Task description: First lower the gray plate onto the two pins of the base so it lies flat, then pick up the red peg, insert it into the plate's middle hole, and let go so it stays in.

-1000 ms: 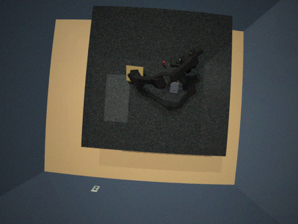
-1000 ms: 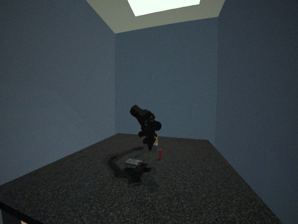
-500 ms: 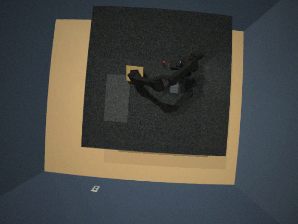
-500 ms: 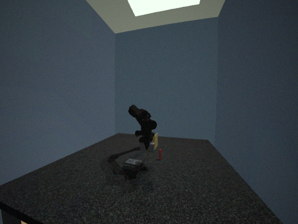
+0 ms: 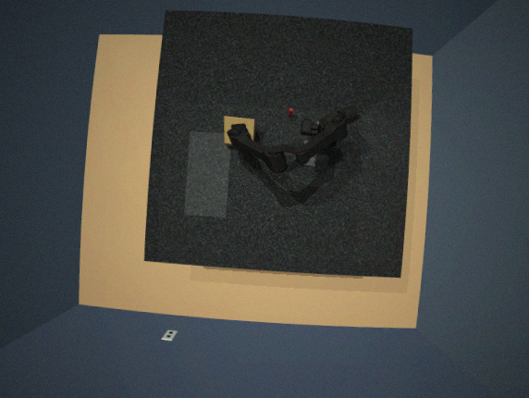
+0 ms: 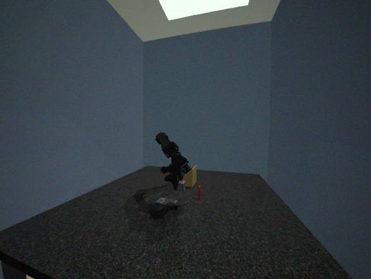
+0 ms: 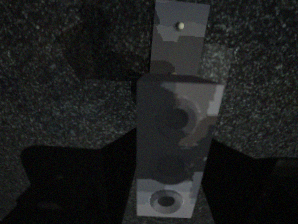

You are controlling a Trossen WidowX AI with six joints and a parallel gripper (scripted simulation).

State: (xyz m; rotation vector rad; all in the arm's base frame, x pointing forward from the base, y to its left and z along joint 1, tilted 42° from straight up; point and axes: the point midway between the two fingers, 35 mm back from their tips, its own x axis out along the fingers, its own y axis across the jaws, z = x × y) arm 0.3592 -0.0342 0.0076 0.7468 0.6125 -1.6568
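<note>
The red peg lies 12 cm behind my gripper tip, 13 cm to the left of it and 7 cm below it. Also, from my gripper tip: gray plate 3 cm above.
</note>
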